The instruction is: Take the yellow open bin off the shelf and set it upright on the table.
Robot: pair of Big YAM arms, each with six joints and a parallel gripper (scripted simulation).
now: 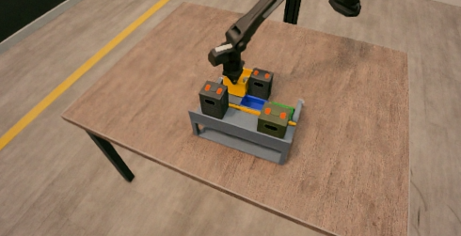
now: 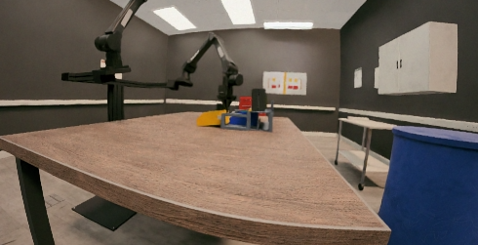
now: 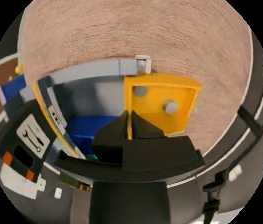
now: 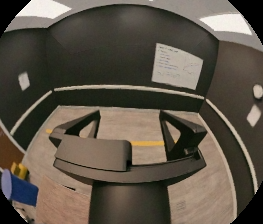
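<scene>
Right now my left hand is 8 cm past the yellow open bin, 1 cm to the left of it and 4 cm above it. From my left hand the other things lie so: grey shelf: 11 cm ahead, 12 cm to the left, 2 cm below; dark lidded bin: 6 cm behind, 10 cm to the left, 2 cm below.
</scene>
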